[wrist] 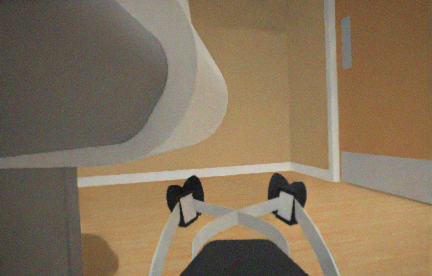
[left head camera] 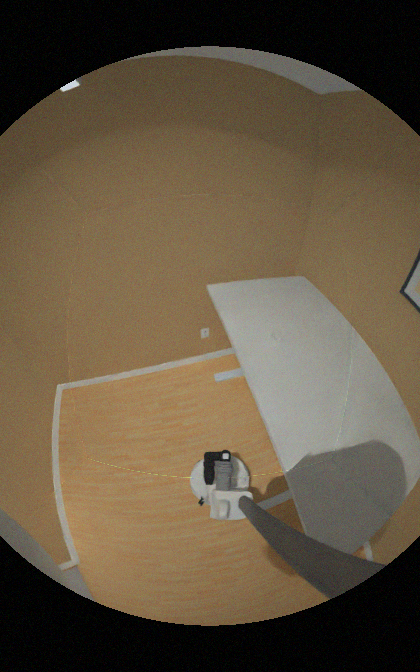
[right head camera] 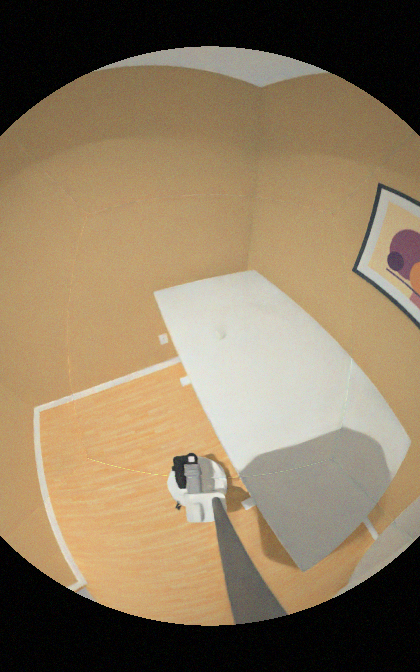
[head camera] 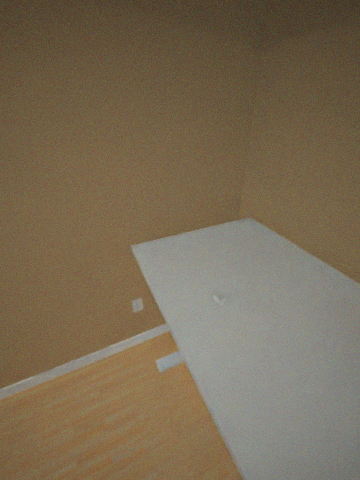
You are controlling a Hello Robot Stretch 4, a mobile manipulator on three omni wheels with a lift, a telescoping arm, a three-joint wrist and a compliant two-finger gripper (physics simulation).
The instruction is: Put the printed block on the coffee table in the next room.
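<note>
A small, pale, angular object (head camera: 219,299) (left head camera: 276,336) (right head camera: 221,333) lies on the white table top towards its far end. It is nearly the colour of the table, and I cannot tell for sure whether it is the printed block. My gripper (wrist: 235,190) is open in the wrist view, with nothing between its two black fingertips. It points over the wood floor, away from the small object. The coffee table does not show in these views.
The white table (head camera: 290,375) (left head camera: 295,395) (right head camera: 275,390) stands close beside my base, its near end in shadow. Tan walls meet behind it. A framed picture (right head camera: 372,235) hangs at the right. In the wrist view, a brown door (wrist: 385,100) stands at the right beyond a white frame (wrist: 331,100).
</note>
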